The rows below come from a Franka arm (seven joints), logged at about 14 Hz.
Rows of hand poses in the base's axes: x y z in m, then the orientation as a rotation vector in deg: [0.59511, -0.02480, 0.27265, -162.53, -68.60, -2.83]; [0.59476, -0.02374, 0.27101, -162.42, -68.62, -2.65]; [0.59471, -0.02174, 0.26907, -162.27, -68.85, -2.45]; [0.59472, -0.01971, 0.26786, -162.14, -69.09, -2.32]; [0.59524, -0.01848, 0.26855, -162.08, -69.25, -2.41]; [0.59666, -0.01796, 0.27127, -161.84, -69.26, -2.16]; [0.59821, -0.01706, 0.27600, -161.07, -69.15, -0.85]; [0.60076, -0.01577, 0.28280, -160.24, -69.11, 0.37]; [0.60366, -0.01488, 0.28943, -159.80, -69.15, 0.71]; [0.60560, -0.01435, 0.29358, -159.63, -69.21, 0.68]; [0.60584, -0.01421, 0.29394, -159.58, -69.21, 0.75]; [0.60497, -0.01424, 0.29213, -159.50, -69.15, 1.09]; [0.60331, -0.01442, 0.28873, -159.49, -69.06, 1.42]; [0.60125, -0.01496, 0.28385, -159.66, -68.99, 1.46]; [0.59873, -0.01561, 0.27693, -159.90, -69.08, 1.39]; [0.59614, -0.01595, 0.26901, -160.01, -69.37, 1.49]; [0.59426, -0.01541, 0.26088, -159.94, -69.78, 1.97]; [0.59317, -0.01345, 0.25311, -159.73, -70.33, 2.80]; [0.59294, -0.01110, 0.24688, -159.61, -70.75, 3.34]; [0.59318, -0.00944, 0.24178, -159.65, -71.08, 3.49]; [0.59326, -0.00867, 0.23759, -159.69, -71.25, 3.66]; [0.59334, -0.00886, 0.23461, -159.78, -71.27, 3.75]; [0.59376, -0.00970, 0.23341, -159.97, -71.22, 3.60]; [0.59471, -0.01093, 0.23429, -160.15, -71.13, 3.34]
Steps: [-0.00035, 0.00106, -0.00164, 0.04, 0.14, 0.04]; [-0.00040, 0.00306, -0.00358, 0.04, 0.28, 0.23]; [-0.00039, 0.00509, -0.00479, 0.03, 0.36, 0.40]; [0.00013, 0.00632, -0.00410, 0.05, 0.30, 0.51]; [0.00155, 0.00684, -0.00138, 0.19, 0.53, 0.59]; [0.00310, 0.00774, 0.00335, 0.56, 1.60, 0.76]; [0.00565, 0.00903, 0.01015, 0.97, 2.63, 0.99]; [0.00855, 0.00992, 0.01678, 1.24, 2.98, 1.14]; [0.01049, 0.01045, 0.02093, 1.36, 3.02, 1.22]; [0.01073, 0.01059, 0.02129, 1.39, 3.07, 1.24]; [0.00986, 0.01056, 0.01948, 1.39, 3.32, 1.23]; [0.00820, 0.01038, 0.01608, 1.34, 3.54, 1.19]; [0.00614, 0.00984, 0.01120, 1.22, 3.51, 1.10]; [0.00362, 0.00919, 0.00428, 1.00, 3.37, 1.08]; [0.00103, 0.00885, -0.00364, 0.77, 3.34, 1.23]; [-0.00085, 0.00939, -0.01177, 0.56, 3.58, 1.50]; [-0.00194, 0.01135, -0.01954, 0.31, 4.05, 1.90]; [-0.00217, 0.01370, -0.02577, 0.10, 4.34, 2.20]; [-0.00193, 0.01536, -0.03087, -0.09, 4.36, 2.38]; [-0.00185, 0.01613, -0.03506, -0.24, 4.41, 2.48]; [-0.00177, 0.01594, -0.03804, -0.34, 4.43, 2.46]; [-0.00135, 0.01510, -0.03924, -0.44, 4.28, 2.38]; [-0.00040, 0.01387, -0.03836, -0.49, 4.08, 2.27]
